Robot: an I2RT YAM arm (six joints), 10 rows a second.
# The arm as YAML. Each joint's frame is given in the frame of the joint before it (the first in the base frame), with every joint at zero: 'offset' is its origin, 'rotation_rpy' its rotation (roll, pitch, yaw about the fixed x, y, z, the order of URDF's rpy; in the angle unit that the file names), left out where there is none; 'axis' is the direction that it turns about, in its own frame. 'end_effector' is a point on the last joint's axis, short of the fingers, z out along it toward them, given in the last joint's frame.
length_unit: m
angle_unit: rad
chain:
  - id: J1
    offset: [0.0, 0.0, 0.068]
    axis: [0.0, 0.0, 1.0]
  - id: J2
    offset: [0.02, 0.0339, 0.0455]
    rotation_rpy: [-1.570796, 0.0, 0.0]
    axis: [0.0, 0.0, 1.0]
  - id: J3
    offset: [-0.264, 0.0, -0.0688]
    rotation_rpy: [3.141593, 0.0, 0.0]
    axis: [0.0, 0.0, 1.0]
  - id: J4
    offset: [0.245, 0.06, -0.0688]
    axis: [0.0, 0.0, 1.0]
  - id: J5
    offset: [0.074, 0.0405, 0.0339]
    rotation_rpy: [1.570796, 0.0, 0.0]
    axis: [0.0, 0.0, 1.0]
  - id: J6
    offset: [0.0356, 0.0, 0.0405]
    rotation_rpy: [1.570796, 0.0, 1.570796]
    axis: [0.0, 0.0, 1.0]
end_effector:
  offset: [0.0, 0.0, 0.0]
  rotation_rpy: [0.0, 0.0, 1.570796]
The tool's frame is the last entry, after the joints.
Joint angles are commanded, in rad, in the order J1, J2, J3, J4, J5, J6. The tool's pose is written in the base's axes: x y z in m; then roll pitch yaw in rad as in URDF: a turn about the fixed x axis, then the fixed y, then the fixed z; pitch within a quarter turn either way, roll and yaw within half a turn. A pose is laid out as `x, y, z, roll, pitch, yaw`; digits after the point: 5 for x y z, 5 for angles.
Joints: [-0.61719, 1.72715, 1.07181, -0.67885, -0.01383, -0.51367]
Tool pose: 0.25930, -0.18341, 0.16600, -3.03555, 0.21235, 3.05103
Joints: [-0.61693, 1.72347, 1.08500, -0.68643, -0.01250, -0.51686]
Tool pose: 0.26072, -0.18438, 0.17030, -3.02891, 0.21937, 3.05549
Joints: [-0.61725, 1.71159, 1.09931, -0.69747, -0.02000, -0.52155]
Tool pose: 0.26162, -0.18481, 0.17730, -3.02633, 0.23558, 3.06217
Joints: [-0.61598, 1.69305, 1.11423, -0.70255, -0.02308, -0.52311]
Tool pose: 0.26279, -0.18501, 0.18670, -3.01349, 0.26125, 3.06894
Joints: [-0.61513, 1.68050, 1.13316, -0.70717, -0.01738, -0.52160]
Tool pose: 0.26450, -0.18613, 0.19549, -2.99464, 0.28162, 3.07170
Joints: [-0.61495, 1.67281, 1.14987, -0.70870, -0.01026, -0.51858]
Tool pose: 0.26614, -0.18753, 0.20239, -2.97714, 0.29814, 3.07173
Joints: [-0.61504, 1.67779, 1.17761, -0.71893, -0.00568, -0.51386]
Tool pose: 0.26941, -0.19007, 0.20825, -2.96794, 0.30743, 3.06839
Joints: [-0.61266, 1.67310, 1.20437, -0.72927, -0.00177, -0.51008]
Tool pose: 0.27211, -0.19119, 0.21690, -2.95441, 0.32432, 3.07006
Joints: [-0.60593, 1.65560, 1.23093, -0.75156, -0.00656, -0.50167]
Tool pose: 0.27340, -0.18915, 0.22910, -2.94949, 0.34687, 3.07240
